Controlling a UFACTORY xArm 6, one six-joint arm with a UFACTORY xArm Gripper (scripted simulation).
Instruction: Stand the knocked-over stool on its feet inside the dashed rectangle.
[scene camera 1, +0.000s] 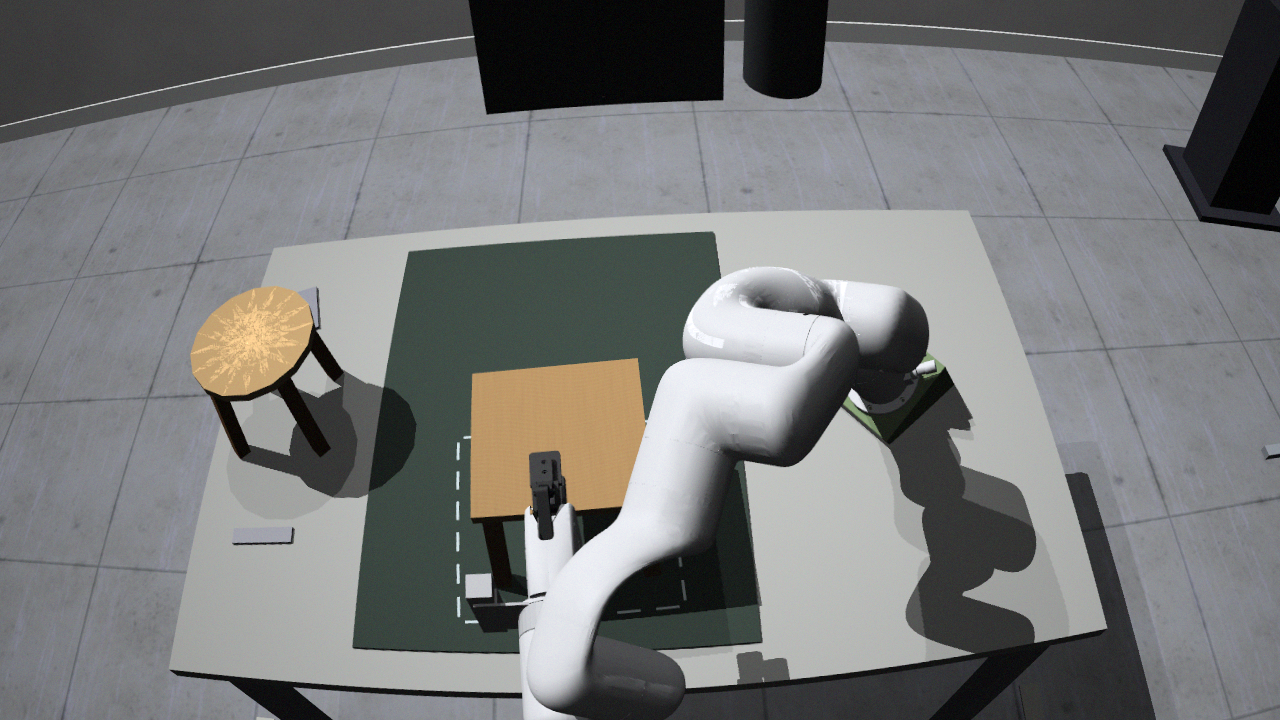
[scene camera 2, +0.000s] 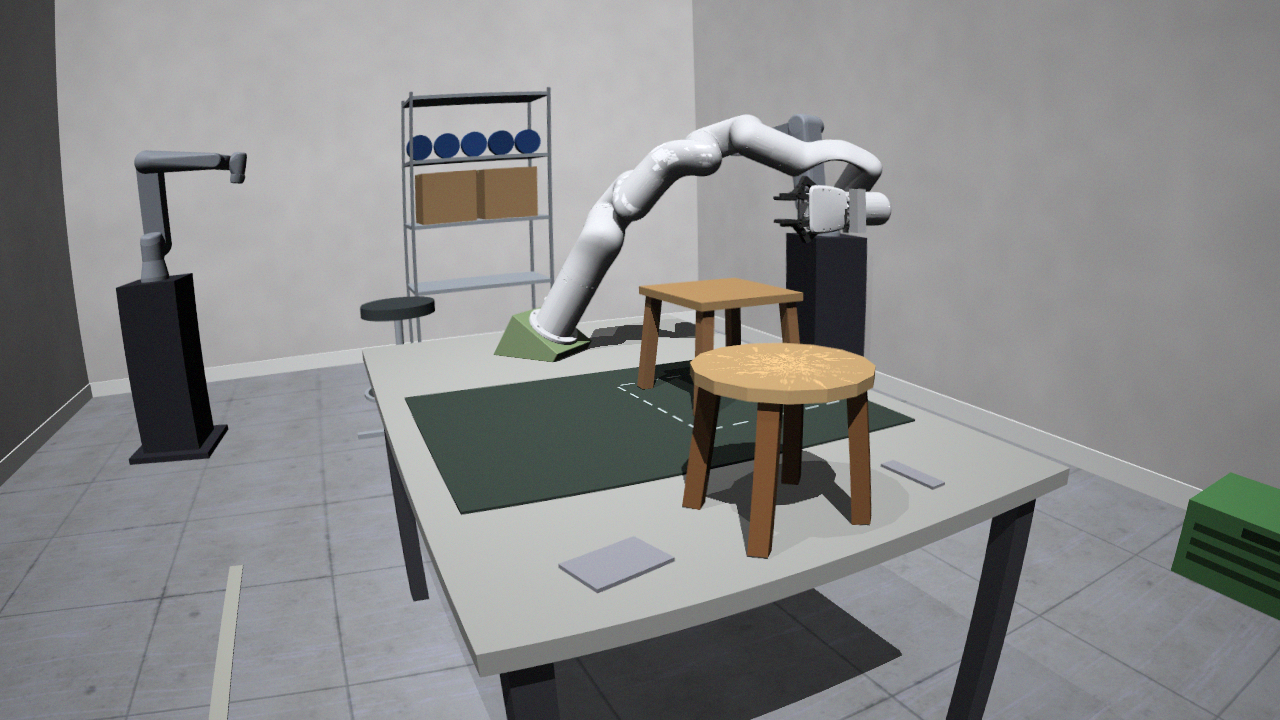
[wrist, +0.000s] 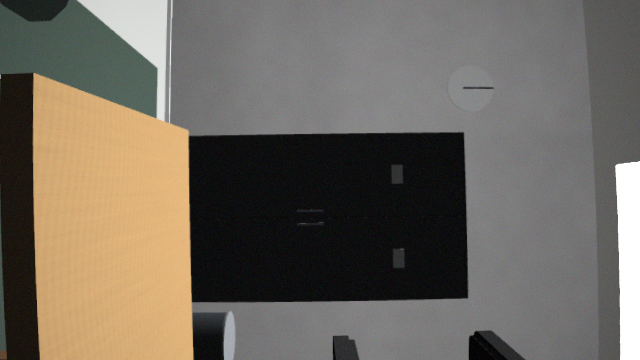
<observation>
I see my gripper (scene camera 1: 547, 465) and a dark green mat (scene camera 1: 463, 310).
</observation>
